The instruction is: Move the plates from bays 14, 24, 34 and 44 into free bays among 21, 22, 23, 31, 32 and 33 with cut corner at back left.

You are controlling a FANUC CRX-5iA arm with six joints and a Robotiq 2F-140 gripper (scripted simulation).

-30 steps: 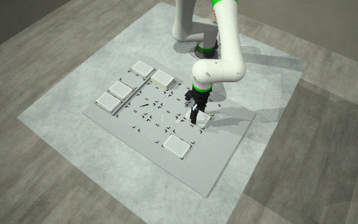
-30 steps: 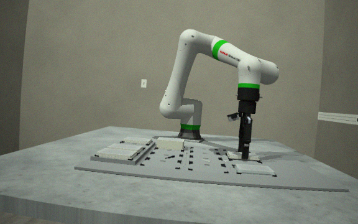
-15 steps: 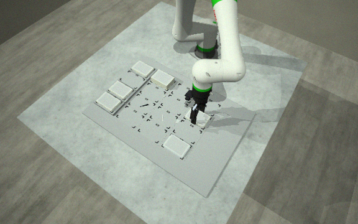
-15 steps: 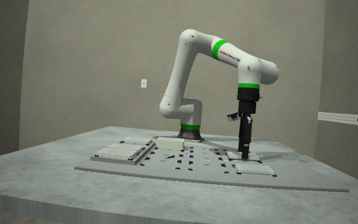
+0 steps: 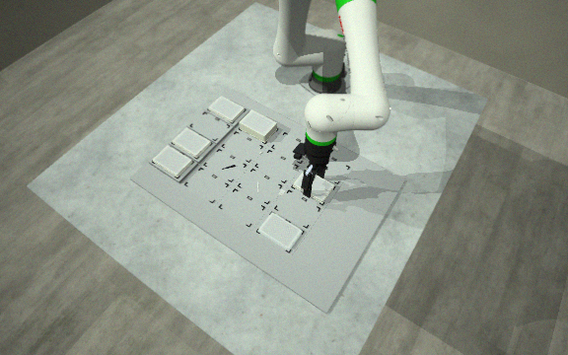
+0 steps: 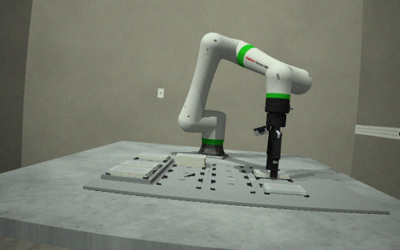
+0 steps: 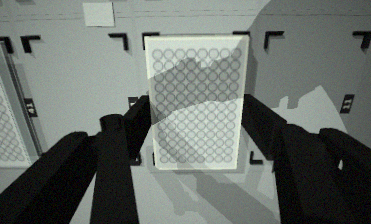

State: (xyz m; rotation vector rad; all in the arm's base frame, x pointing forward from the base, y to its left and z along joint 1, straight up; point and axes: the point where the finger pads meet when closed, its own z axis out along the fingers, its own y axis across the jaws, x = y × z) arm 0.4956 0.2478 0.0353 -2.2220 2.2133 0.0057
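Now: the thin black stick 310 mm to the right of my hand, 110 mm ahead of it and 30 mm below it. From my hand the other things lie so: sealed deep-well block 330 mm to the right, 110 mm behind, 10 mm below; then plate 210 mm ahead, 30 mm below; then white tip 170 mm to the right, 110 mm ahead, 30 mm below.
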